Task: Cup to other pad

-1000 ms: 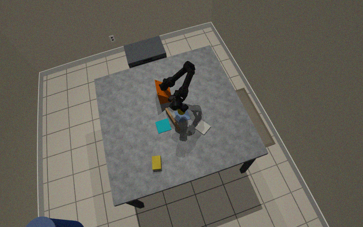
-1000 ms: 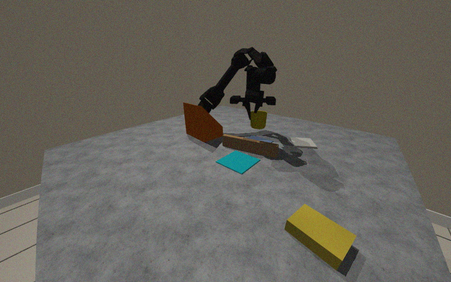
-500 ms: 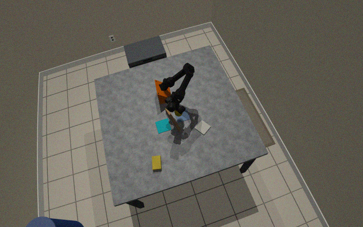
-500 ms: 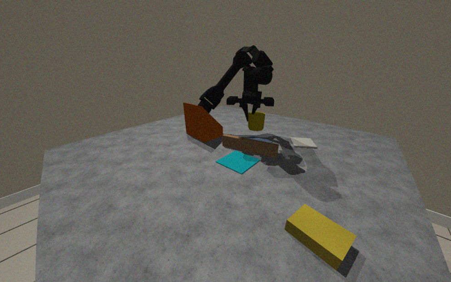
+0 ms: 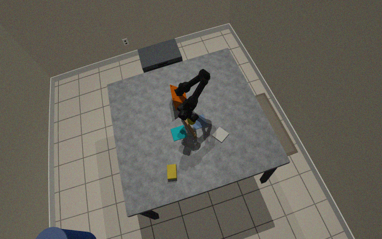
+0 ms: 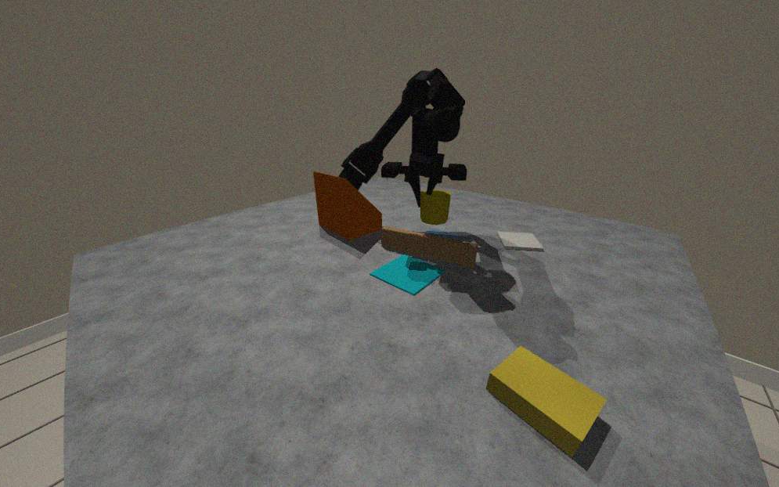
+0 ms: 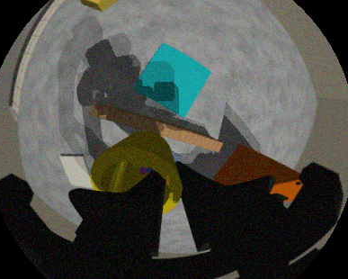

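The cyan pad is 12 cm to the right of my gripper tip, 12 cm below it and 4 cm ahead of it. The rest, counted from my gripper tip: pale blue pad (12 cm below, 8 cm to the left, 2 cm ahead); then olive-yellow cup (2 cm ahead, 1 cm to the left); then low wooden bar (9 cm below, 3 cm ahead, 2 cm to the right).
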